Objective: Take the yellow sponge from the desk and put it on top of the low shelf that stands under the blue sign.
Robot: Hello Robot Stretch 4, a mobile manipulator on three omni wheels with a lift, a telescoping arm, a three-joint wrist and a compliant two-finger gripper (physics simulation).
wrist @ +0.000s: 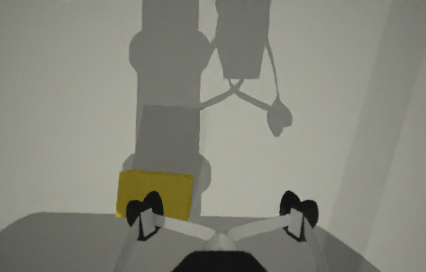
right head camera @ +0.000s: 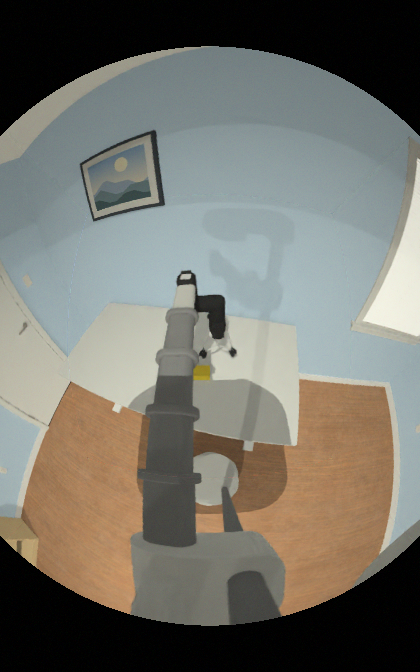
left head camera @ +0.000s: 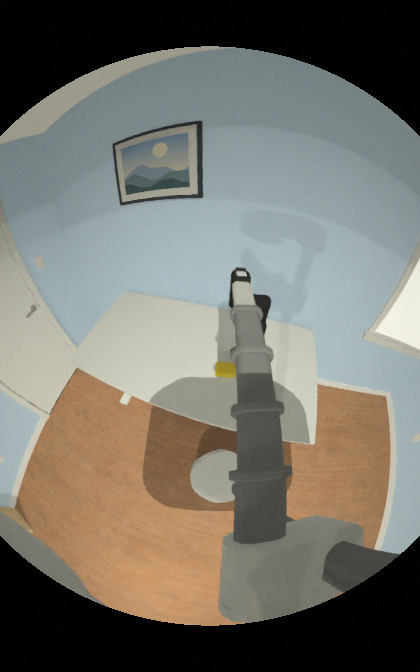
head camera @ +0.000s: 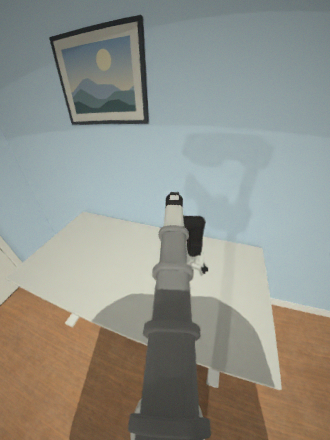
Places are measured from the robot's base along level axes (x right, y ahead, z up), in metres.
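Pixels of known places: gripper, between the fingertips: (wrist: pixel 221 206).
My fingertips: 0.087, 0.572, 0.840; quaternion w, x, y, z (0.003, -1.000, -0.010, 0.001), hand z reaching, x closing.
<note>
Behind a point stands the place of what it marks, as x, y, z.
The yellow sponge (left head camera: pixel 225 369) (right head camera: pixel 202 373) (wrist: pixel 175 192) {0.023, 0.568, 0.737} lies flat on the white desk (head camera: pixel 115 250) {-0.392, 0.825, 0.692} (left head camera: pixel 150 340) (right head camera: pixel 125 345) (wrist: pixel 75 100) {-0.153, 0.705, 0.692}. The arm hides it in the head camera view and covers part of it in the left and right head camera views. My gripper (right head camera: pixel 218 353) (wrist: pixel 221 206) {0.087, 0.572, 0.840} is open and empty above the desk, its fingers wide apart. In the wrist view the left finger overlaps the sponge, which is left of the middle between the fingers. In the right head camera view the sponge is below and left of the fingers. The low shelf and blue sign cannot be made out.
A framed mountain picture (head camera: pixel 102 75) {-0.388, 1.169, 1.659} (left head camera: pixel 159 162) (right head camera: pixel 122 175) hangs on the blue wall behind the desk. A pale round object (left head camera: pixel 212 475) (right head camera: pixel 215 480) is on the floor before the desk. A tan wooden piece (right head camera: pixel 17 530) is at lower left. A door (left head camera: pixel 30 340) is at left.
</note>
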